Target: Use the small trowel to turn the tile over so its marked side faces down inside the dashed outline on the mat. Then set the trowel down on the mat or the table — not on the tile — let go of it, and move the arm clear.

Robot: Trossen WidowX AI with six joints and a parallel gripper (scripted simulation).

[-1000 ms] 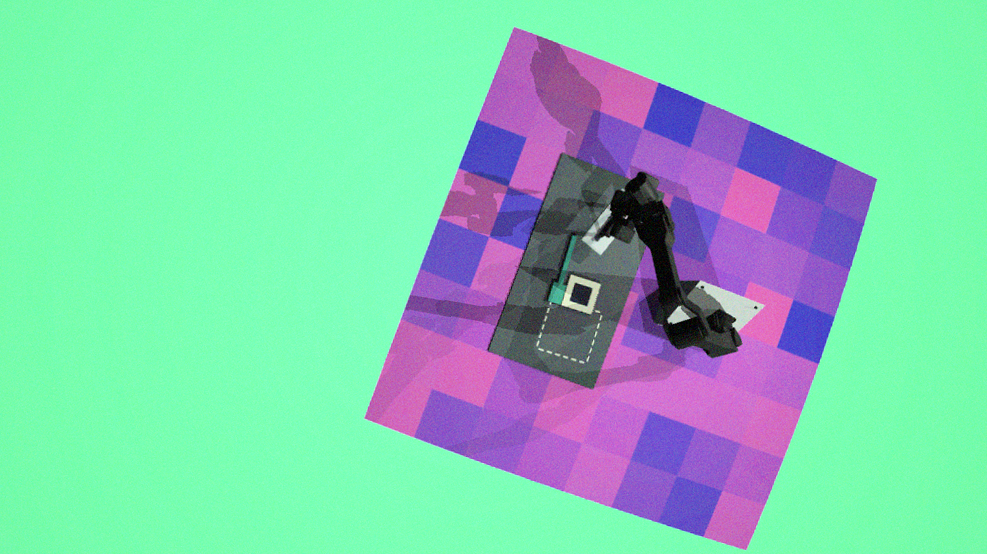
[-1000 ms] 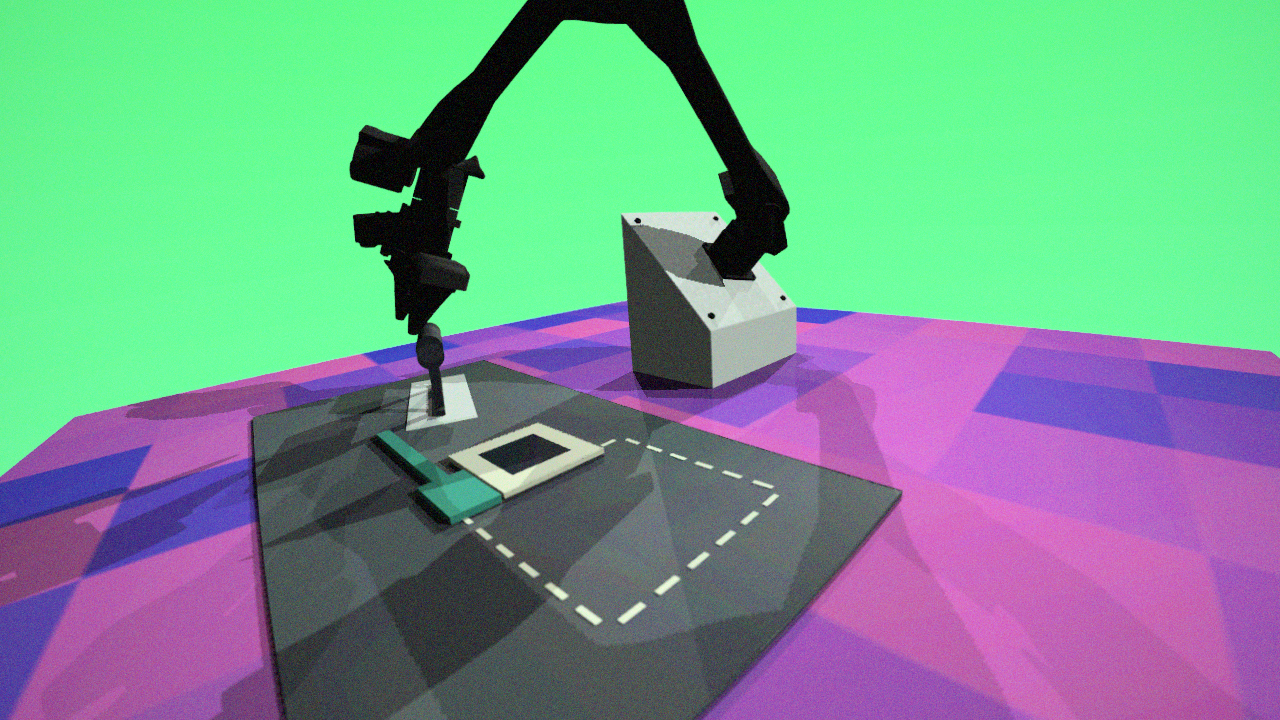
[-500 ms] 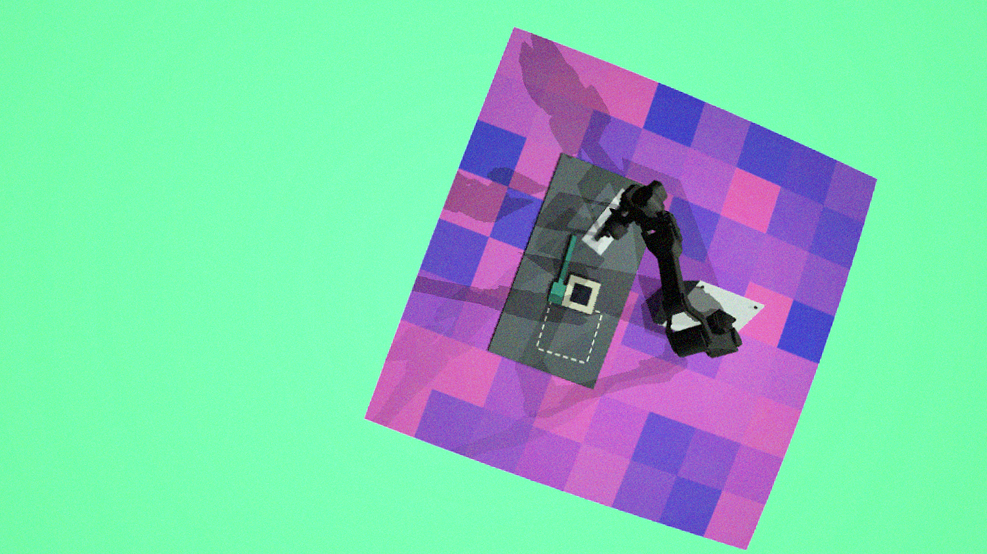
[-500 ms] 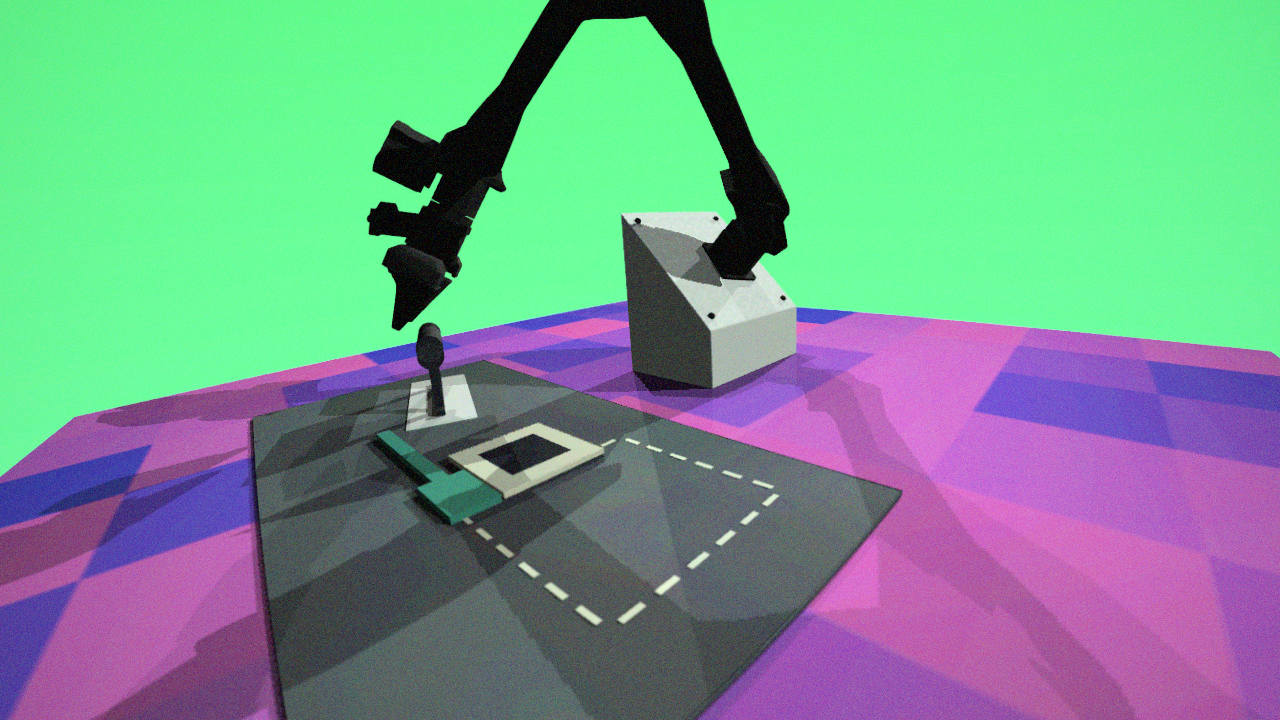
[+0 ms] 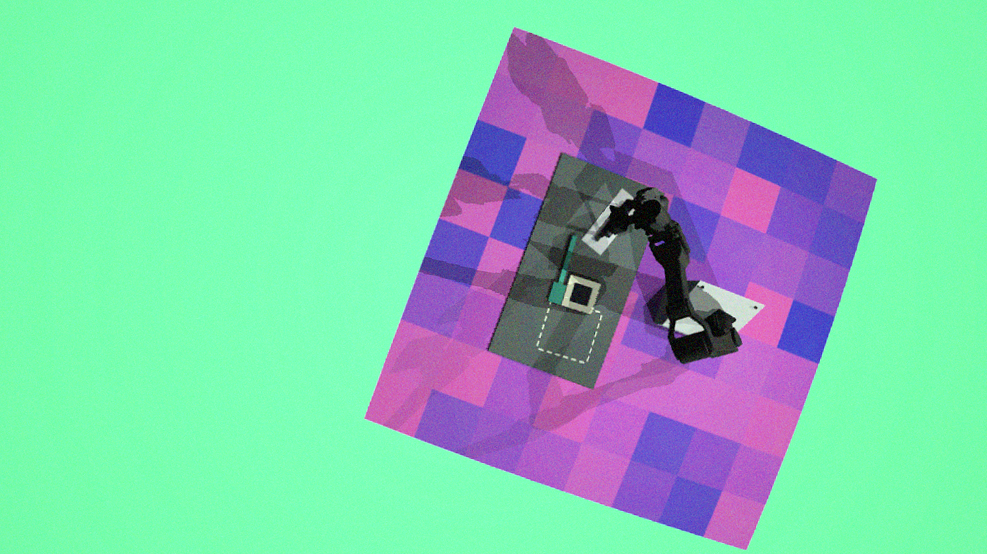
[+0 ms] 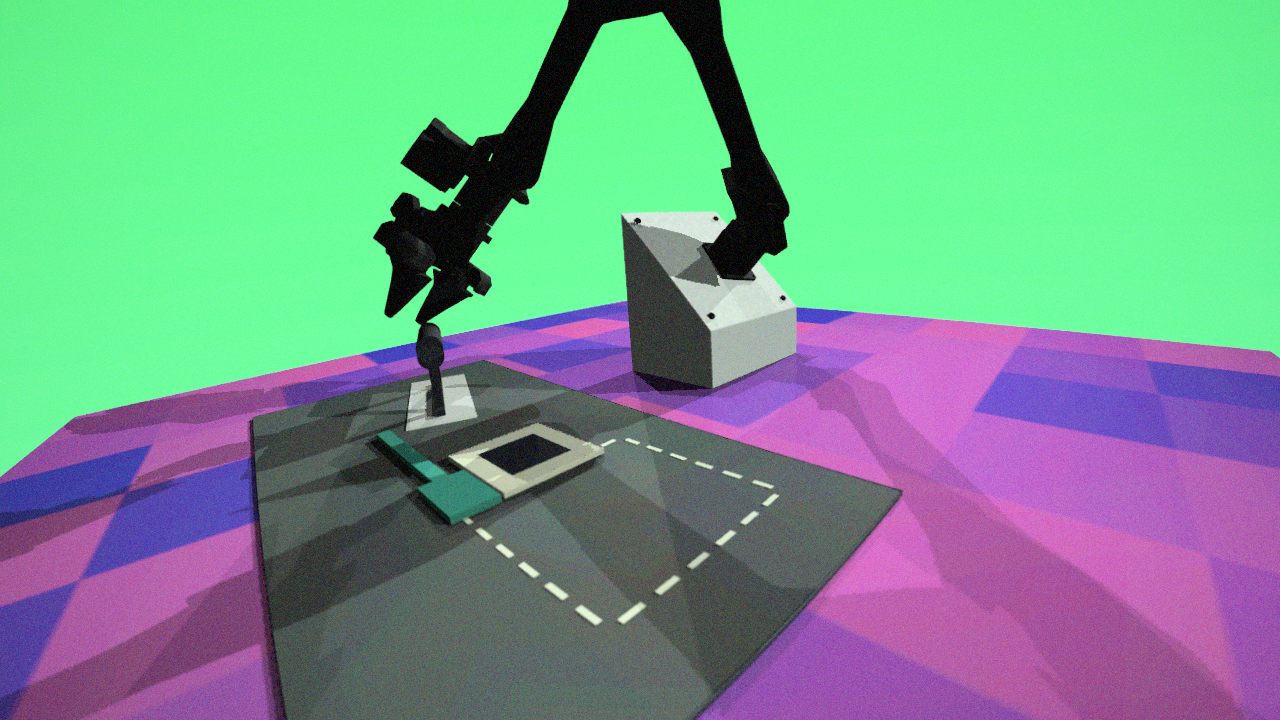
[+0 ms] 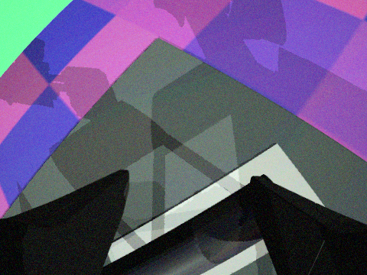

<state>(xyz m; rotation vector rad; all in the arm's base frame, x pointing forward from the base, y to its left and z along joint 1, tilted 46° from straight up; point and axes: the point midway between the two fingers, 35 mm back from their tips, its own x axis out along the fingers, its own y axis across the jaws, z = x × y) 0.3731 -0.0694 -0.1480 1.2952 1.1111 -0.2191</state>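
My gripper tip is 6 cm above the small trowel, 5 cm to the right of it and 2 cm past it. From my gripper tip the other things lie so: cream tile: 27 cm to the left, 10 cm below, 4 cm behind; then dark mat: 21 cm to the left, 12 cm below; then teal l-shaped strip: 25 cm to the left, 10 cm below, 4 cm ahead.
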